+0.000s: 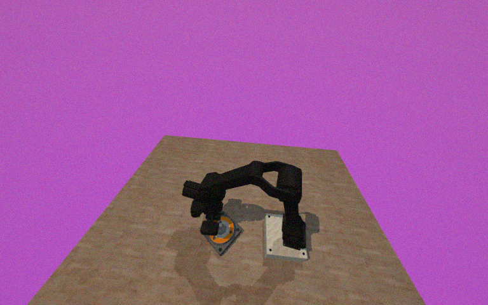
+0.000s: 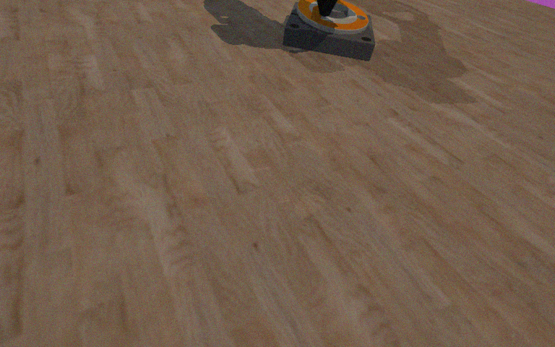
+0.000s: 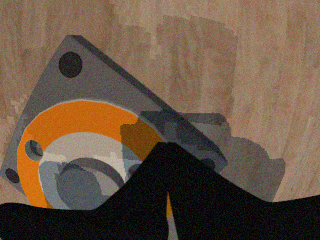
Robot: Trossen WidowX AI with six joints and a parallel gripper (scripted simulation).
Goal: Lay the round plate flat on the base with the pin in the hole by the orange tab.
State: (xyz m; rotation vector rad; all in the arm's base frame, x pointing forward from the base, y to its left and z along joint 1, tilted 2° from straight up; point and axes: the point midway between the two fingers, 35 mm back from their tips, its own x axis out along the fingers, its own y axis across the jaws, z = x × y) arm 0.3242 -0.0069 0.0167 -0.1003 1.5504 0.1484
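Right now my gripper tip is 30 mm past the round plate, 20 mm to the right of it and 10 mm above it. Also, from my gripper tip: base (40 mm behind, 40 mm to the left, 20 mm below).
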